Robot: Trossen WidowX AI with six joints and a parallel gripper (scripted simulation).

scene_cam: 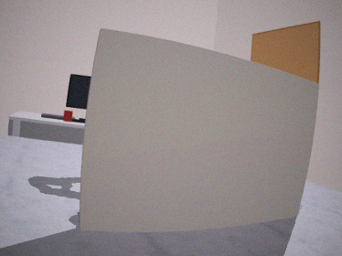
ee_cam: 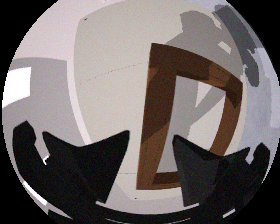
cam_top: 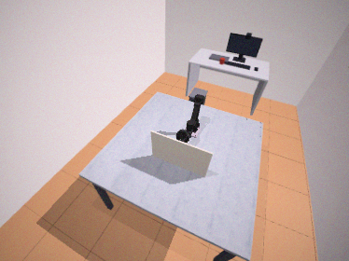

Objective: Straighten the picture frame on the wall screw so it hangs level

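Right now the brown wooden picture frame is 5 cm below my gripper tip and 2 cm to the left of it. Round my gripper tip: wall panel (6 cm below, 1 cm ahead).
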